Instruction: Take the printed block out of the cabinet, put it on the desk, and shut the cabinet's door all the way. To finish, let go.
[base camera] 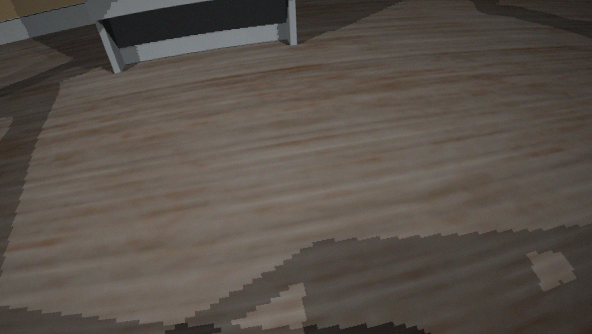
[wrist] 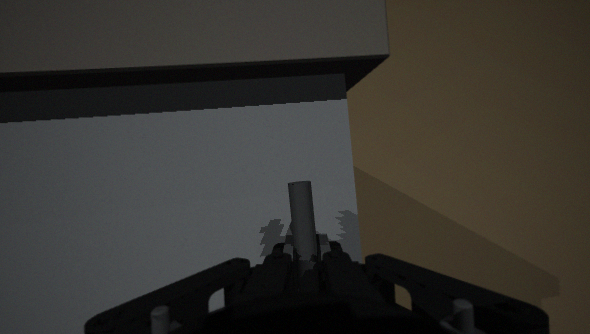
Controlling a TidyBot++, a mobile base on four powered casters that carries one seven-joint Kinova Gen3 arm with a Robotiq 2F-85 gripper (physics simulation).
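Frame: origin at the arm's base, x ahead, y left, z up, level; centimetres.
Seen in the pictures: gripper, between the fingertips: (wrist: 307, 250).
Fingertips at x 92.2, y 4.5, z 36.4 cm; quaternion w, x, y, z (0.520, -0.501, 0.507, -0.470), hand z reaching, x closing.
A point is followed by its place in that frame.
The cabinet's white door (wrist: 150, 175) @[x 90.6, y 13.1, z 42.0 cm] fills the left and middle of the wrist view, under the cabinet's overhanging top (wrist: 190, 35) @[x 89.4, y 9.3, z 49.0 cm]. A grey upright bar handle (wrist: 301, 210) @[x 88.9, y 4.4, z 39.5 cm] stands out near the door's right edge. My gripper (wrist: 307, 250) @[x 92.2, y 4.5, z 36.4 cm] is shut on this handle, with one finger close on each side and the bar's upper end sticking out past the fingertips. The door looks closed under the top, but its lower part is hidden. The printed block and the desk cannot be made out in either view.
In the base camera view, the lower part of a white furniture piece (base camera: 292, 22) @[x 94.9, y 2.4, z -33.0 cm] with side panels and a dark recess stands at the top left. A pale skirting (base camera: 55, 24) @[x 131.5, y 99.4, z -36.6 cm] and a tan wall (base camera: 45, 6) @[x 132.5, y 101.2, z -29.2 cm] are left of it. The wood floor (base camera: 300, 150) @[x 51.5, y 0.7, z -39.6 cm] carries broad shadows.
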